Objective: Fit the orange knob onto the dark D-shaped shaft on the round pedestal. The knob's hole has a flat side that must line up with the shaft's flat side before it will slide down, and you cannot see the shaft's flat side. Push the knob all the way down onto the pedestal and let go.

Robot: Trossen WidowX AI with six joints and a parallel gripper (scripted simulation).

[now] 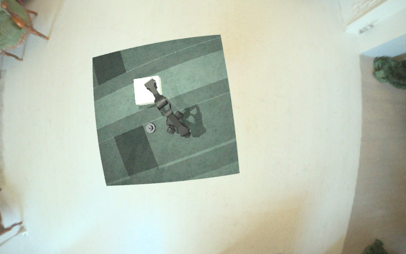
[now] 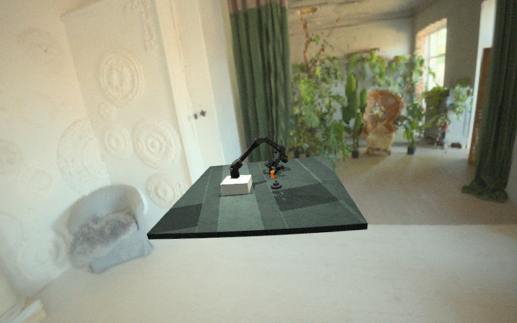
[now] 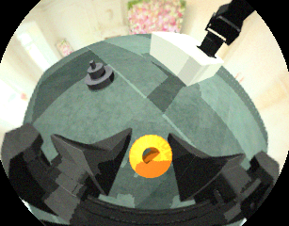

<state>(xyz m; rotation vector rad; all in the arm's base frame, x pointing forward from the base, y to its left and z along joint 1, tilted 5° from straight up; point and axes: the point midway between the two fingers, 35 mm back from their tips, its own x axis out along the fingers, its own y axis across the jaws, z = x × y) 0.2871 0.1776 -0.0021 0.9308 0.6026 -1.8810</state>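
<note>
Now: the round pedestal 19 cm to the right of my gripper tip and 8 cm ahead of it. Also, from my gripper tip: orange knob: 2 cm to the left, 1 cm ahead.
</note>
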